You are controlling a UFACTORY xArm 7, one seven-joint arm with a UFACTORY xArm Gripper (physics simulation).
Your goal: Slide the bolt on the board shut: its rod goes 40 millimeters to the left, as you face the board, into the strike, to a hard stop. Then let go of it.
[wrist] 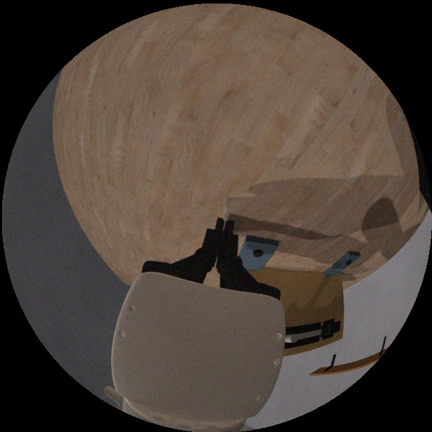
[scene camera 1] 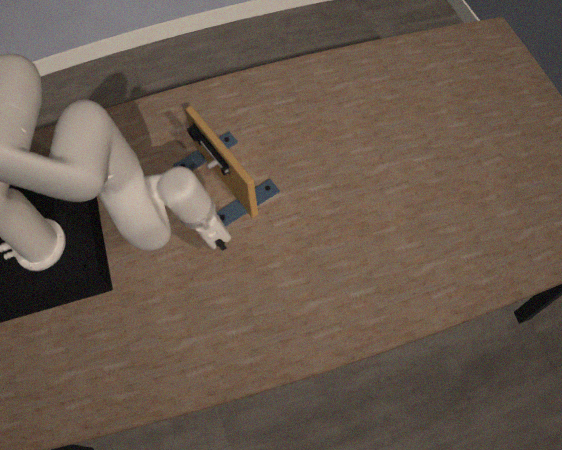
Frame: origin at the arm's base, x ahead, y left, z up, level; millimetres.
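Seen in the pictures: gripper, between the fingertips: (scene camera 1: 220, 240); arm's base, origin of its link: (scene camera 1: 40, 245).
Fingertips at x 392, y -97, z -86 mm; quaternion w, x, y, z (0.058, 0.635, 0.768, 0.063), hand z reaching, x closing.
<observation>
Offsets run from my fingertips to a thing's top centre. "spot": to the spot under its first point. Level surfaces: height alone.
The orange board @[dx +62, dy +160, dz +143 mm] (scene camera 1: 235, 182) (wrist: 310, 295) stands upright on blue feet. The bolt's black housing @[spot: dx +56, dy +130, dz +119 mm] (scene camera 1: 220, 159) is mounted on its face, and its grey rod (wrist: 310, 334) lies along that face. The pale knob @[dx +36, dy +132, dz +115 mm] (scene camera 1: 213, 164) (wrist: 291, 339) sticks out from the rod. The black strike @[spot: dx +22, dy +222, dz +119 mm] (scene camera 1: 194, 133) (wrist: 328, 328) sits at the far end of the bolt. Whether the rod's tip is in the strike is too small to tell. My gripper (scene camera 1: 221, 244) (wrist: 222, 229) is shut and empty, off the board's near end and apart from the knob. The gripper body hides part of the bolt in the wrist view.
The blue feet @[spot: dx +54, dy +61, dz -4 mm] (scene camera 1: 234, 211) (wrist: 257, 253) stick out at the board's base, low on the wooden table @[dz -12 mm] (scene camera 1: 375, 200). A black base plate (scene camera 1: 75, 282) lies under the arm's base. A brown shelf (wrist: 345, 366) shows by the wall in the wrist view.
</observation>
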